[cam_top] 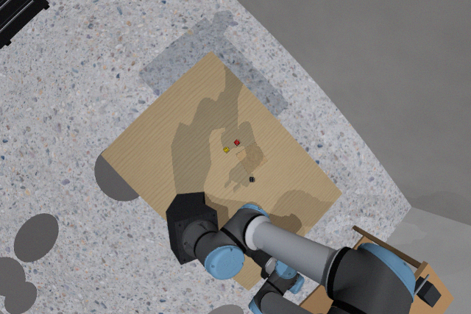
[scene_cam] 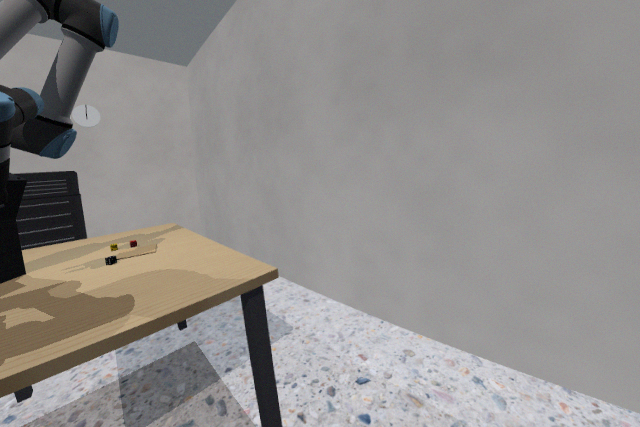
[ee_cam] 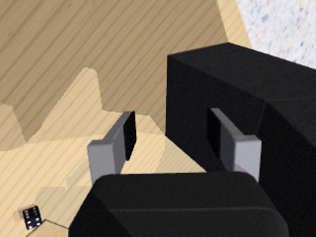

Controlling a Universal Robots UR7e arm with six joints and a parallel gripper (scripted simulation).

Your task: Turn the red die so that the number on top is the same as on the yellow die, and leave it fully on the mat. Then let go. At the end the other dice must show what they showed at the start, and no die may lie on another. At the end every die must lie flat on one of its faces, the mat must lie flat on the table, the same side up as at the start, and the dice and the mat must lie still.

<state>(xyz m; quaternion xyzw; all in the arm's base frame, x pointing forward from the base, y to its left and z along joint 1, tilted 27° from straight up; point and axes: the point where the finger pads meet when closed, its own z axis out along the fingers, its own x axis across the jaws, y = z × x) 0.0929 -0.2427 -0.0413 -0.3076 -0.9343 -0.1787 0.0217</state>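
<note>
Now: the black die 270 mm ahead of my hand, 220 mm below it and 120 mm to the left of it. Round my hand: tan mat 360 mm ahead, 230 mm below, 210 mm to the left; then red die 370 mm ahead, 340 mm to the left, 220 mm below; then yellow die 360 mm to the left, 290 mm ahead, 220 mm below.
</note>
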